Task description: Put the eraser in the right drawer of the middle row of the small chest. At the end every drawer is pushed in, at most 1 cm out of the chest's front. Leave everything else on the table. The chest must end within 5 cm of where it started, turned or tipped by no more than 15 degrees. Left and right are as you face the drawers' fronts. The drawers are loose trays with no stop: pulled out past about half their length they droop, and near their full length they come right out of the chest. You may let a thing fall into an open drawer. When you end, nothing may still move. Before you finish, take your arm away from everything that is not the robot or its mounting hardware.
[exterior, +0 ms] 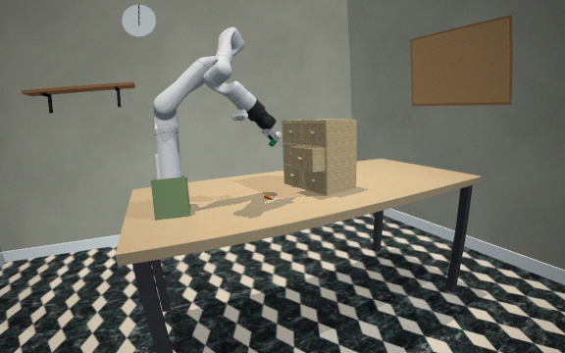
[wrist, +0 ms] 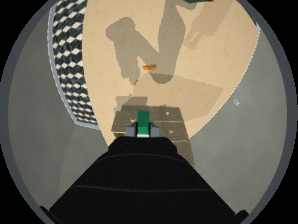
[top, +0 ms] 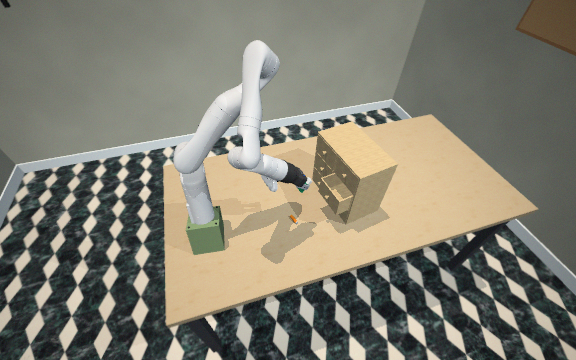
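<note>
The green eraser is 1 cm ahead of my hand. Round my hand: small orange object (3 cm behind, 25 cm below).
</note>
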